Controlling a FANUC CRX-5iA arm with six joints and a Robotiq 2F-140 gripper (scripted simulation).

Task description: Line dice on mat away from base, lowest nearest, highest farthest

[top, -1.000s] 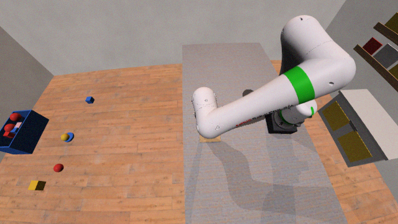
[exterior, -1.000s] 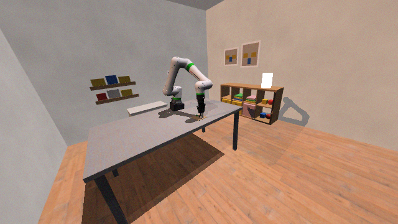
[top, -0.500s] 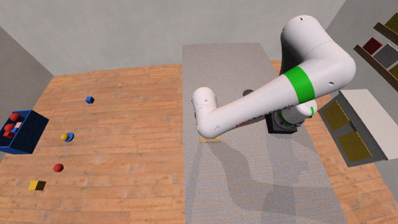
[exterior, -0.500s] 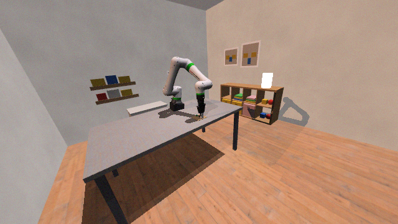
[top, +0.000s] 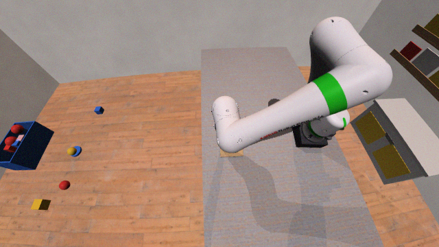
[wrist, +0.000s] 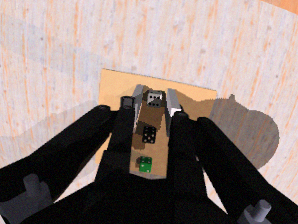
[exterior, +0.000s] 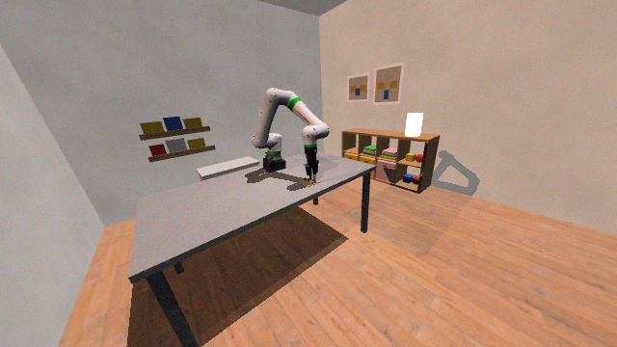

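Right now my hand is 30 mm above the white die. Round my hand: black die: 50 mm behind, 10 mm to the right, 30 mm below; then green die: 90 mm behind, 10 mm to the right, 30 mm below; then tan mat: 50 mm behind, 10 mm to the right, 40 mm below.
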